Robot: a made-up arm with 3 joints. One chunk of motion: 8 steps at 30 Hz.
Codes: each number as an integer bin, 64 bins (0 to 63) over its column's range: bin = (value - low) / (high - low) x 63, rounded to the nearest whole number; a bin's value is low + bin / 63 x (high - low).
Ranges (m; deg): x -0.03..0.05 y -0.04..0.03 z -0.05..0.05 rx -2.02..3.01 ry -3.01..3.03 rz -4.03..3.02
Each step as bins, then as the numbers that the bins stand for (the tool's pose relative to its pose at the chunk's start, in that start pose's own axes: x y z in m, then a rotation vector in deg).
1 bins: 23 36 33 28 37 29
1 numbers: -0.0008 0.0000 0.0024 0.22 0.54 -0.78
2 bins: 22 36 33 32 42 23
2 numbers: -0.0021 0.0000 0.0024 0.53 1.02 -1.46
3 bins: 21 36 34 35 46 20
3 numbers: -0.0033 0.0000 0.0040 0.77 1.40 -1.79
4 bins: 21 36 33 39 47 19
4 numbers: -0.0033 0.0000 0.0024 1.09 1.50 -1.90
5 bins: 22 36 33 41 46 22
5 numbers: -0.0021 0.0000 0.0024 1.25 1.40 -1.57
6 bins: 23 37 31 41 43 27
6 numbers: -0.0008 0.0011 -0.0008 1.25 1.11 -1.01
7 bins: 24 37 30 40 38 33
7 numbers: 0.0005 0.0011 -0.0024 1.17 0.63 -0.34
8 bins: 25 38 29 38 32 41
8 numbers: 0.0017 0.0022 -0.0040 1.01 0.06 0.56
